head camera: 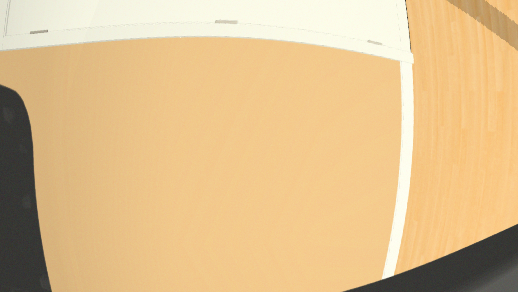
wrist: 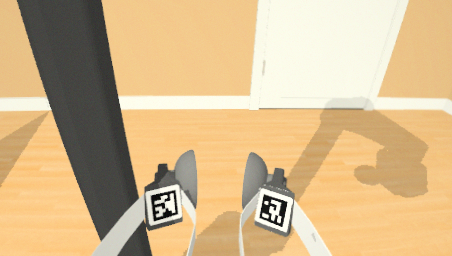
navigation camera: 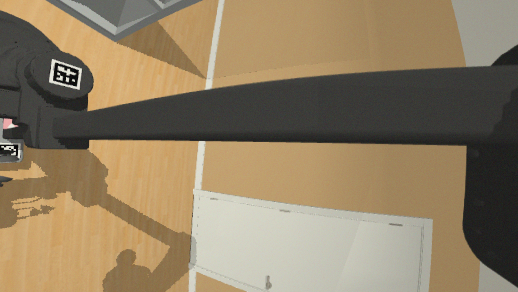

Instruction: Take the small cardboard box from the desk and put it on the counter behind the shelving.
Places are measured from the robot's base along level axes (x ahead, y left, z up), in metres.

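Pixels of known places: gripper, fingertip midpoint: [wrist: 221, 170] [navigation camera: 15, 168].
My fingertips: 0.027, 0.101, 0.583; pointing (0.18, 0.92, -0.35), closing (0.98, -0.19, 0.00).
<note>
Behind a point stands the place of what it marks, as x, y, z.
My gripper [wrist: 221, 170] {0.027, 0.101, 0.583} is open in the wrist view, its two grey rounded fingertips apart with wooden floor showing between them. It hangs above the floor and holds nothing. In the navigation view, part of the wrist and gripper shows at the left edge, but the fingertips cannot be made out. The small cardboard box, the desk, the counter and the shelving cannot be made out in the head, navigation or wrist view.
A white door [head camera: 150, 12] {0.549, 1.357, 1.347} [navigation camera: 310, 245] {0.758, 1.336, 1.254} [wrist: 330, 50] {0.906, 1.320, 0.402} stands in the tan wall [head camera: 215, 150] {-0.016, 1.432, 1.043} [navigation camera: 330, 170] {0.127, 1.418, 1.383} [wrist: 185, 45] {0.036, 1.427, 0.404}. My dark arm [navigation camera: 280, 110] {-0.066, 0.116, 1.228} stretches across the navigation view. A grey-framed object [navigation camera: 116, 36] {-0.732, 0.508, 0.073} stands at its top left. A dark robot part [wrist: 80, 100] {-0.064, 0.116, 0.638} crosses the wrist view's left side.
</note>
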